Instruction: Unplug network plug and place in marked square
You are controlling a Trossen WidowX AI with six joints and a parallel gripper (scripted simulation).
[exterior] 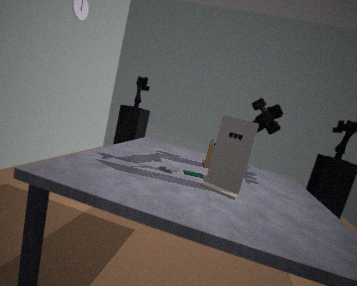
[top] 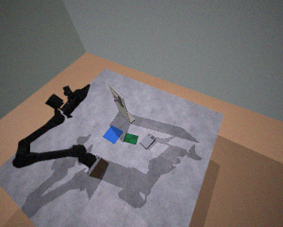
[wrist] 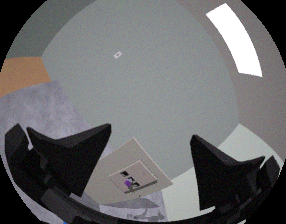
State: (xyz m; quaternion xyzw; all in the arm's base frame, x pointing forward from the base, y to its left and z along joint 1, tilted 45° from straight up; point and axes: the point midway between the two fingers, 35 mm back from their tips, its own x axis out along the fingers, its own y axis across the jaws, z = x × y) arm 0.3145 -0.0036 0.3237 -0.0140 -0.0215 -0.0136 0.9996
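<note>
The plug lies 8 cm ahead of my gripper tip, 11 cm to the right of it and 14 cm below it. Also, from my gripper tip: beige panel 10 cm ahead, 12 cm to the right, 25 cm below; then green tile 3 cm behind, 28 cm to the right, 41 cm below; then blue square 8 cm behind, 14 cm to the right, 41 cm below.
</note>
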